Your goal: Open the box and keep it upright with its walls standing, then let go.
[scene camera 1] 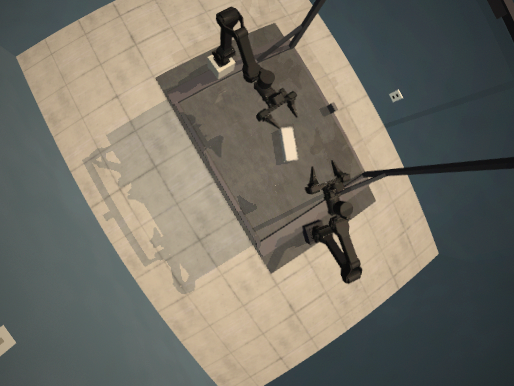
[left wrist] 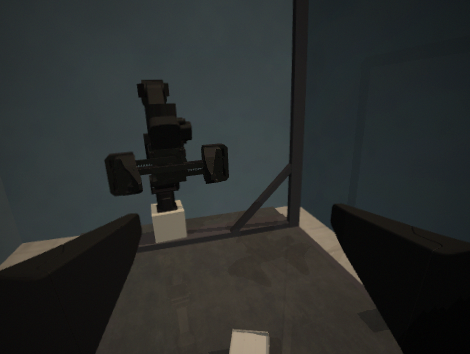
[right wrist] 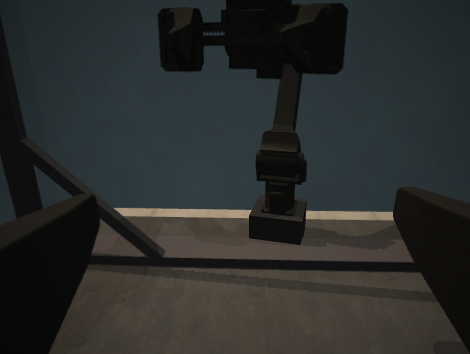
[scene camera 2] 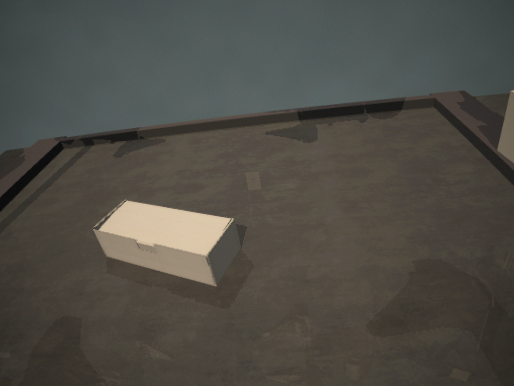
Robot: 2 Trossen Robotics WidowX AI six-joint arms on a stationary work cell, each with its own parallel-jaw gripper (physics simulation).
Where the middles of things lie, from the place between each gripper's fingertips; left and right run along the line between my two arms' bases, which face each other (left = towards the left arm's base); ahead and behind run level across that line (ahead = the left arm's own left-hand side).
My left hand is 70 mm short of the white arm base block (left wrist: 171,225), 660 mm to the left of it and 330 mm above it.
I see the white arm base block 460 mm to the right of my right hand, 290 mm below it and 50 mm ahead of it.
